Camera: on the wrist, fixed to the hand. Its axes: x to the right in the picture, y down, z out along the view.
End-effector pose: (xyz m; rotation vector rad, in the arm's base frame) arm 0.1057 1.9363 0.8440 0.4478 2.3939 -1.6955
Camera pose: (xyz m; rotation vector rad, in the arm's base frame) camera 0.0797 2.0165 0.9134 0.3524 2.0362 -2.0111
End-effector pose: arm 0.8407 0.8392 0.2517 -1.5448 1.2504 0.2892
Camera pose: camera 0.8442 0.7446 0.3061 -1.2372 1.1236 0.2143
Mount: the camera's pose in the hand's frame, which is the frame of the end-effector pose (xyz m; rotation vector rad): 0.0143 -0.0459 -0.0980 0.2983 -0.1558 0.0105
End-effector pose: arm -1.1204 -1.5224 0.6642 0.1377 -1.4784 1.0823
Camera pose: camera -1.0239 -1.4750 0.6831 0.4326 -1.4477 1.3209
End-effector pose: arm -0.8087 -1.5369 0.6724 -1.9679 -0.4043 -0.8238
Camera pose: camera -0.8626 -1.5983 0.7448 -1.7575 -0.5737 -0.5682
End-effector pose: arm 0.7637 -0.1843 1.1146 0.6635 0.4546 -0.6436
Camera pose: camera 0.7251 -0.1507 1.0182 0.8897 0.2111 -0.7549
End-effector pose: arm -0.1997 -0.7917 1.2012 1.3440 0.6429 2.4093
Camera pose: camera -0.2888 -0.7687 1.1425 1.6345 0.9827 2.2522
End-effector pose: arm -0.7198 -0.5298 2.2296 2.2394 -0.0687 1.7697
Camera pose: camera -0.7992 -0.4593 2.2547 2.5865 0.1627 1.7024
